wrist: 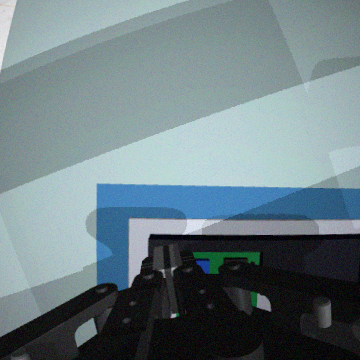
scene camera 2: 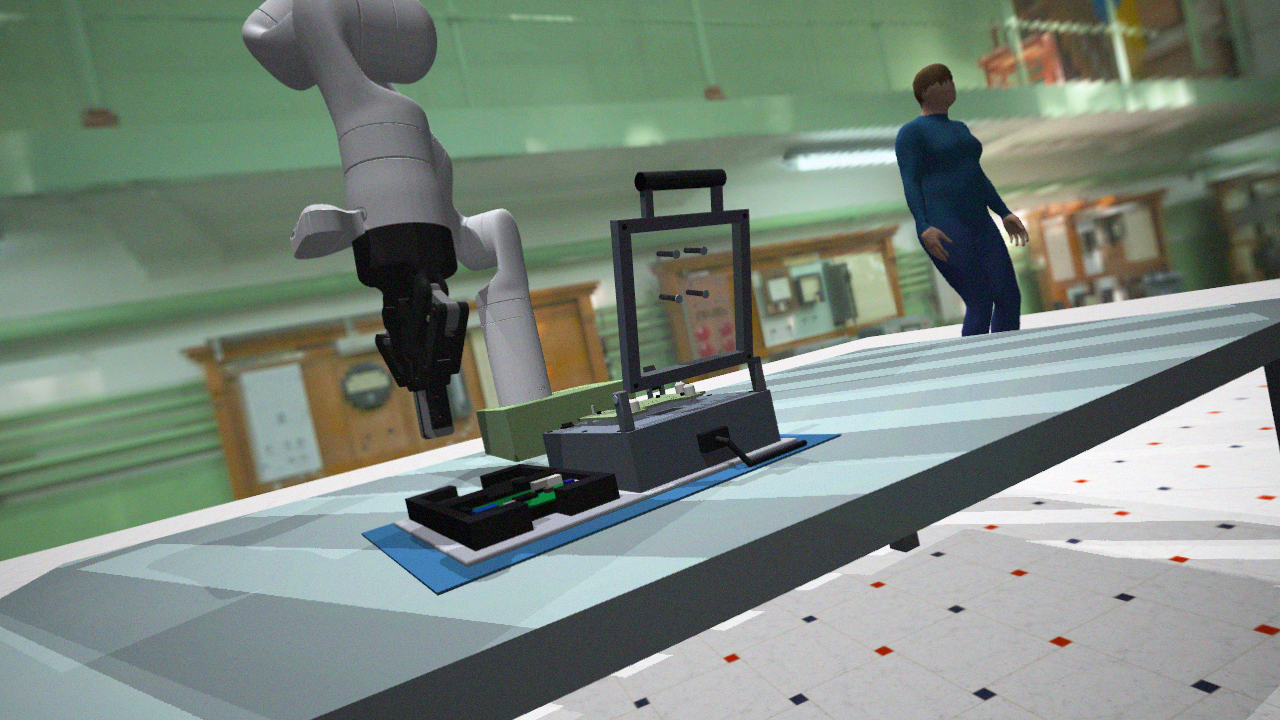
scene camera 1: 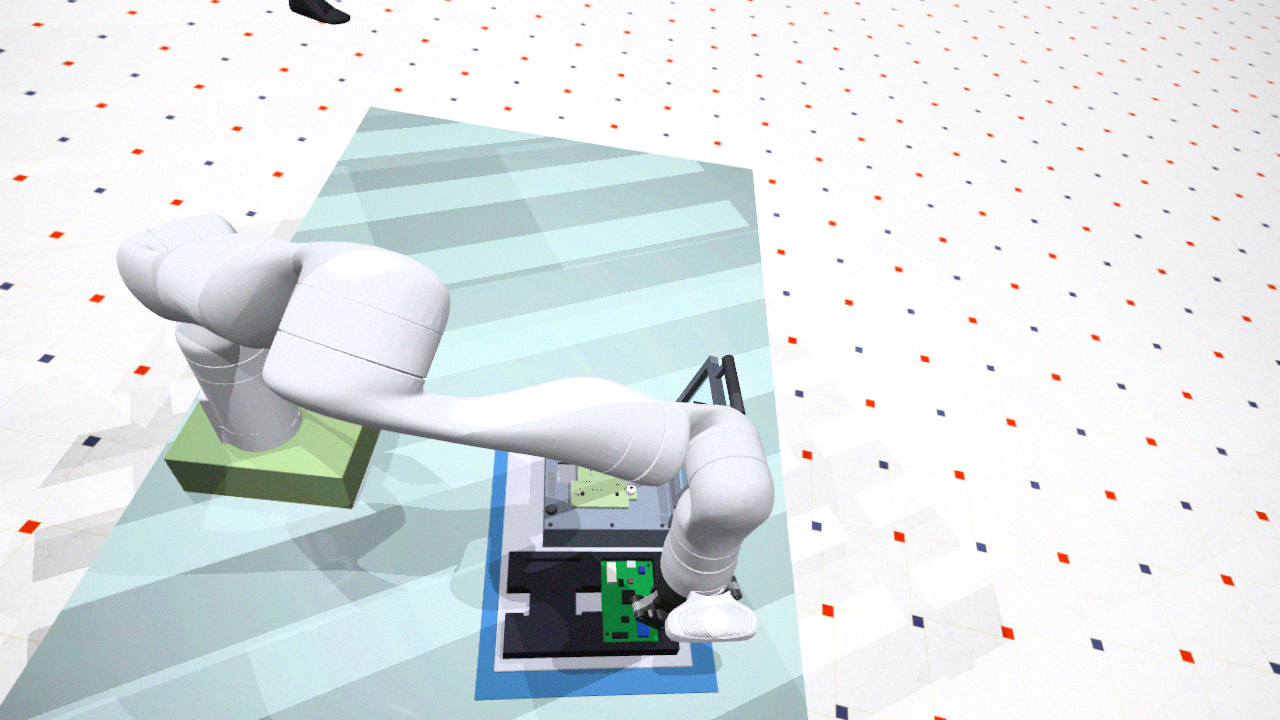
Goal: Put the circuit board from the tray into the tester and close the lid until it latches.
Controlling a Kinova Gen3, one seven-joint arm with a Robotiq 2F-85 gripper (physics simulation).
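Where they show: gripper, fingertip midpoint: (wrist: 168,260) (scene camera 2: 438,437); arm's base, link origin: (scene camera 2: 526,400) (scene camera 1: 264,423).
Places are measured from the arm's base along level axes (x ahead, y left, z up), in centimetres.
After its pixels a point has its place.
Note:
The green circuit board (scene camera 1: 614,598) @(x 45.5, y -25.8, z -6.1 cm) (scene camera 2: 537,497) @(x 48.6, y -25.3, z -6.1 cm) (wrist: 216,257) @(x 47.2, y -31.1, z -6.1 cm) lies in the right-hand part of the black tray (scene camera 1: 541,573) @(x 36.1, y -21.5, z -6.3 cm) (scene camera 2: 492,530) @(x 53.0, y -31.7, z -6.4 cm) (wrist: 310,254) @(x 38.5, y -30.6, z -6.3 cm), as seen in scene camera 1. My gripper (scene camera 1: 646,608) (scene camera 2: 435,431) @(x 51.1, y -33.5, z 1.5 cm) (wrist: 168,260) @(x 51.1, y -33.5, z 1.5 cm) is shut and empty, pointing down, raised above the tray near the board. The grey tester (scene camera 1: 601,537) @(x 44.4, y -17.8, z -4.5 cm) (scene camera 2: 666,452) @(x 55.1, y -15.0, z -4.8 cm) stands beside the tray, partly hidden by the arm in scene camera 1. Its framed lid (scene camera 1: 714,380) @(x 58.4, y -6.8, z 15.8 cm) (scene camera 2: 622,304) @(x 56.6, y -17.4, z 8.9 cm) stands open and upright, with a black handle (scene camera 1: 732,385) @(x 59.0, y -10.5, z 19.4 cm) (scene camera 2: 680,180) @(x 60.1, y -11.0, z 18.4 cm) on top. A pale green plate (scene camera 1: 601,495) @(x 44.6, y -13.2, z -1.2 cm) (scene camera 2: 626,411) @(x 54.6, y -18.1, z -0.3 cm) shows on the tester.
Tray and tester stand on a white and blue mat (scene camera 1: 490,608) @(x 29.5, y -25.0, z -7.9 cm) (scene camera 2: 438,573) @(x 53.3, y -36.5, z -7.9 cm) (wrist: 112,200) @(x 56.1, y -36.4, z -7.9 cm). A black bent bar (scene camera 2: 738,450) @(x 58.6, y -9.6, z -6.1 cm) sticks out of the tester's side. The arm stands on a green block (scene camera 1: 268,479) @(x 1.3, y -7.3, z -2.4 cm) (scene camera 2: 519,428) @(x 11.1, y -7.7, z -3.3 cm). A person (scene camera 2: 944,170) stands beyond the table.

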